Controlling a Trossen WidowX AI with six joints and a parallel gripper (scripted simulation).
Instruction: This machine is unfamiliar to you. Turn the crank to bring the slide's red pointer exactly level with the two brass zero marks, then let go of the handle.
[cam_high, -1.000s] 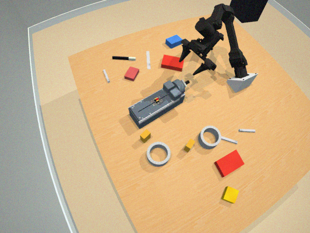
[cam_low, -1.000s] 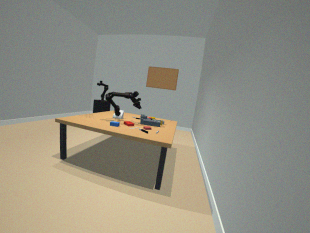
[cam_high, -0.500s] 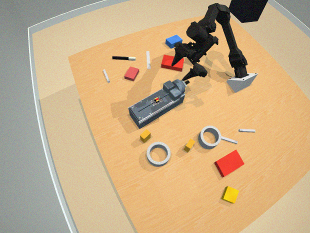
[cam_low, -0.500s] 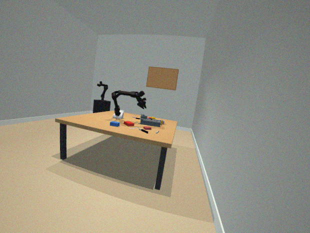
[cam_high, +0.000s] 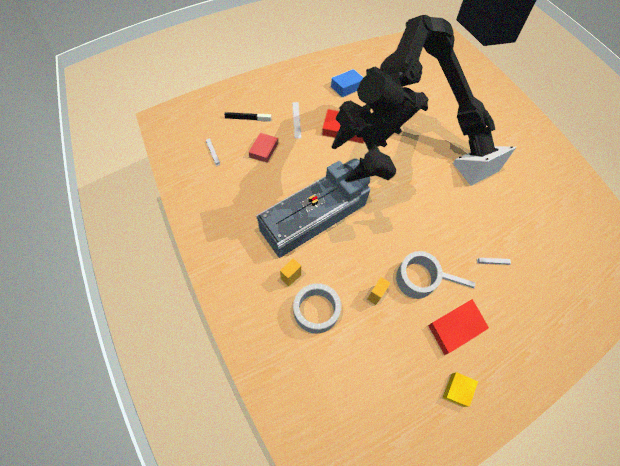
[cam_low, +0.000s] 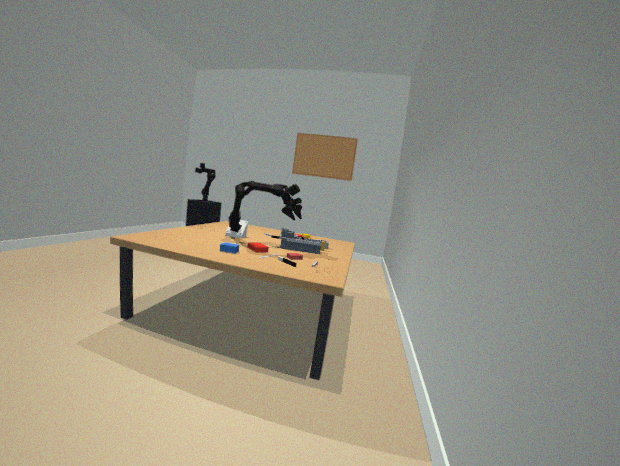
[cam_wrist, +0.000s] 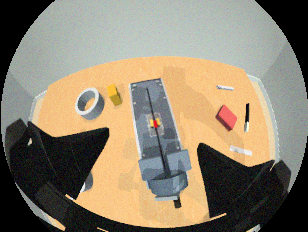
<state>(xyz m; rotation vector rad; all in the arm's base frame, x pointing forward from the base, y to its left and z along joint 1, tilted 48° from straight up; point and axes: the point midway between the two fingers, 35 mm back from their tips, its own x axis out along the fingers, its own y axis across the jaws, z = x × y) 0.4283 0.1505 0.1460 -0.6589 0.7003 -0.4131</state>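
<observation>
Now: gripper tip 12 cm past the dark crank handle, 5 cm to the left of it and 13 cm above it. The rest, counted from my gripper tip: red block (9 cm ahead, 25 cm to the right, 18 cm below); red pointer (5 cm ahead, 11 cm below); black marker (9 cm ahead, 37 cm to the right, 19 cm below).
</observation>
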